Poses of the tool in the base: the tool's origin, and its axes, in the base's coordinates. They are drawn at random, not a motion.
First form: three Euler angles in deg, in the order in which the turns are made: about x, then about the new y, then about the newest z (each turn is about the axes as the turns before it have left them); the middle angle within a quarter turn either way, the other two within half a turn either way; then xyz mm.
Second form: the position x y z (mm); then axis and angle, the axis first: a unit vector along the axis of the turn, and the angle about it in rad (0 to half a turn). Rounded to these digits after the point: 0 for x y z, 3 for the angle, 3 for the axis.
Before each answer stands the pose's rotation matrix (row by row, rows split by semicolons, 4 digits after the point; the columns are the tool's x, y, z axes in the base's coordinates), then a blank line. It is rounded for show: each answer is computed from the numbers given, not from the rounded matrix.
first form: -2.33 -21.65 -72.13 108 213 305
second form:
0.2852 0.8846 -0.3689; -0.9464 0.3209 0.0378; 0.1518 0.3384 0.9287

108 213 305 0.156 -0.270 -0.950 1.300
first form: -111.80 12.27 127.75 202 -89 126
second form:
-0.5982 -0.7726 0.2125; -0.1728 0.3834 0.9073; -0.7825 0.5060 -0.3629

202 -89 126 -0.326 0.810 0.488 2.480
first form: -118.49 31.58 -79.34 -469 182 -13
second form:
0.1576 0.8372 0.5237; 0.3836 -0.5406 0.7487; 0.9099 0.0829 -0.4064

-469 182 -13 -0.745 -0.432 -0.508 2.678
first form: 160.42 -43.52 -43.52 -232 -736 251
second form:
0.5258 0.4993 -0.6886; 0.4815 -0.8421 -0.2430; -0.7012 -0.2038 -0.6832

-232 -736 251 0.873 0.281 -0.398 3.119
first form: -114.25 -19.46 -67.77 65 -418 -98
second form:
0.3567 0.8728 -0.3331; 0.4951 0.1258 0.8597; 0.7922 -0.4716 -0.3873

65 -418 -98 -0.746 -0.631 -0.212 2.040
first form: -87.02 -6.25 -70.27 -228 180 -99
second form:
0.3356 0.9357 -0.1089; -0.0122 0.1199 0.9927; 0.9419 -0.3318 0.0517

-228 180 -99 -0.683 -0.542 -0.489 1.820
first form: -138.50 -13.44 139.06 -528 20 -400
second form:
-0.7347 -0.6373 -0.2324; -0.6071 0.4648 0.6445; -0.3027 0.6146 -0.7284

-528 20 -400 -0.364 0.856 0.368 3.101
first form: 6.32 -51.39 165.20 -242 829 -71
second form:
-0.6033 -0.1594 -0.7814; 0.3371 -0.9390 -0.0687; -0.7228 -0.3048 0.6202

-242 829 -71 -0.427 -0.106 0.898 2.862
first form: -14.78 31.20 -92.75 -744 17 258
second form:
-0.0410 0.8544 0.5180; -0.9595 -0.1784 0.2182; 0.2788 -0.4881 0.8271

-744 17 258 -0.360 0.122 -0.925 1.768
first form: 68.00 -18.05 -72.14 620 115 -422
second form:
0.2916 0.9050 -0.3098; -0.4447 -0.1586 -0.8816; -0.8469 0.3948 0.3562

620 115 -422 0.660 0.278 -0.698 1.829
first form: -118.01 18.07 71.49 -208 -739 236
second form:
0.3018 -0.9015 0.3102; -0.5323 0.1106 0.8393; -0.7909 -0.4184 -0.4465

-208 -739 236 -0.735 0.643 0.216 2.114
